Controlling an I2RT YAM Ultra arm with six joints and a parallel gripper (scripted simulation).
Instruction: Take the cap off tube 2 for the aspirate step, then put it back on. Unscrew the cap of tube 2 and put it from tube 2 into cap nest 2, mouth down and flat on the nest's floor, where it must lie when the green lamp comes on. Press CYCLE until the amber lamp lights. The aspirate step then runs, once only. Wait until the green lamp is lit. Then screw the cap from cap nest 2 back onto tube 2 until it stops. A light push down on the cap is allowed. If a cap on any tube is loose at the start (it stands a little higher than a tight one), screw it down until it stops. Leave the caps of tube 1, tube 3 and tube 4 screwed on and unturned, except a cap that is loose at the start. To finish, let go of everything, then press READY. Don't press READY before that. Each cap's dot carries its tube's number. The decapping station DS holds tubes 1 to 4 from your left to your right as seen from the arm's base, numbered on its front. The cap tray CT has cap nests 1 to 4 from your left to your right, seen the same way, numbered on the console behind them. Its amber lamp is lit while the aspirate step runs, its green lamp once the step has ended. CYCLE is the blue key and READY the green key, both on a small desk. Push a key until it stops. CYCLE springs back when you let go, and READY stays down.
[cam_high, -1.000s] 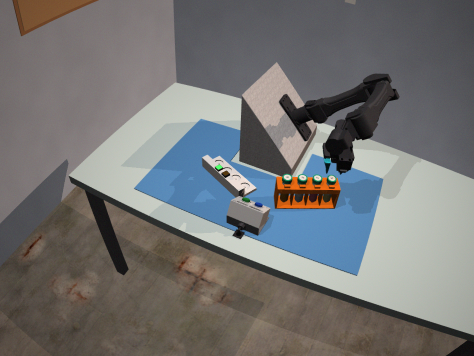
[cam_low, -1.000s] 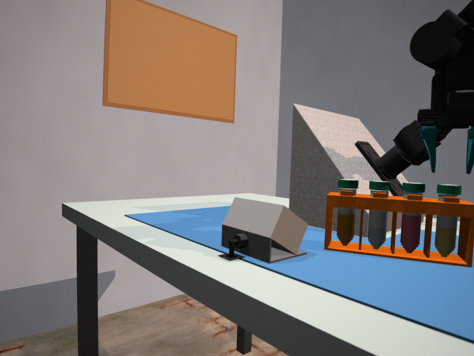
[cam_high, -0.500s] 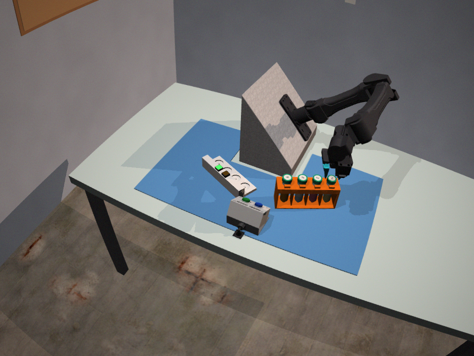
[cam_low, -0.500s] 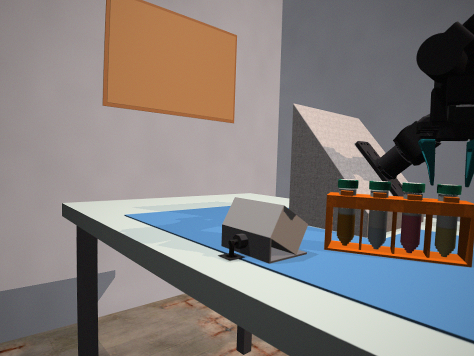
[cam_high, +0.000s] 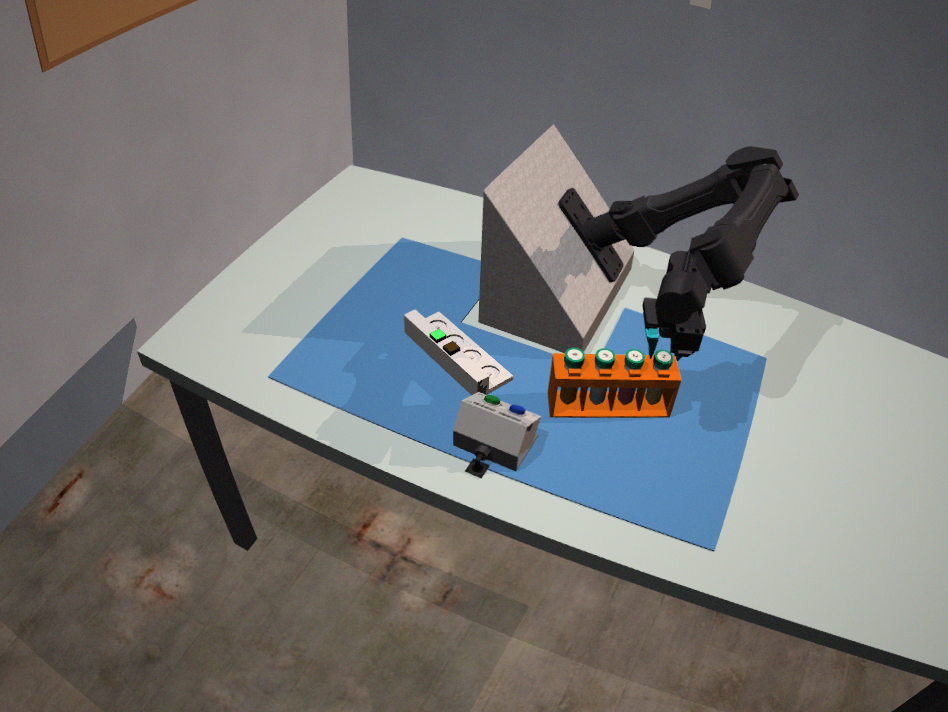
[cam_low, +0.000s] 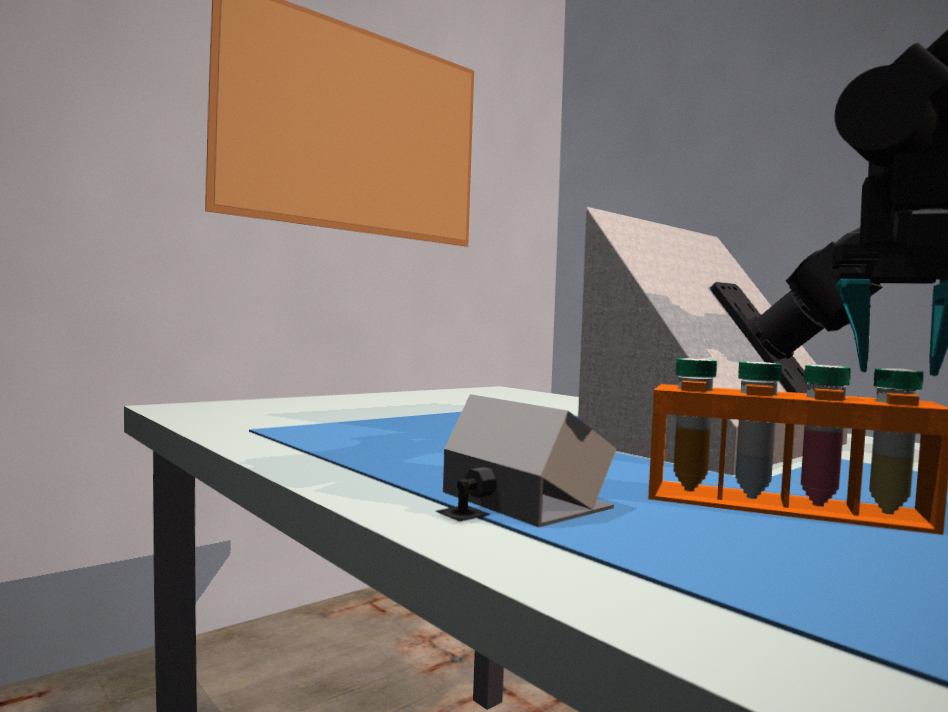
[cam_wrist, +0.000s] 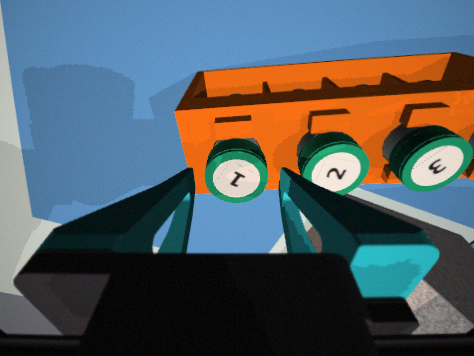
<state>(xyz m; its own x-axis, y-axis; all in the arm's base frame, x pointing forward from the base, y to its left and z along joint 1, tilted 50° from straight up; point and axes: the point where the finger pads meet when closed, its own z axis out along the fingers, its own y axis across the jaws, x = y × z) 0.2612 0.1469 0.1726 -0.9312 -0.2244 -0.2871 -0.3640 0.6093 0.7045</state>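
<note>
Right now my hand is 1 cm above the cap 1. The rest, counted from my hand: cap 3: 5 cm ahead, 9 cm to the right, 1 cm below; cap 4: 7 cm ahead, 14 cm to the right, 1 cm below; cap 2: 2 cm ahead, 5 cm to the right, 1 cm below.
</note>
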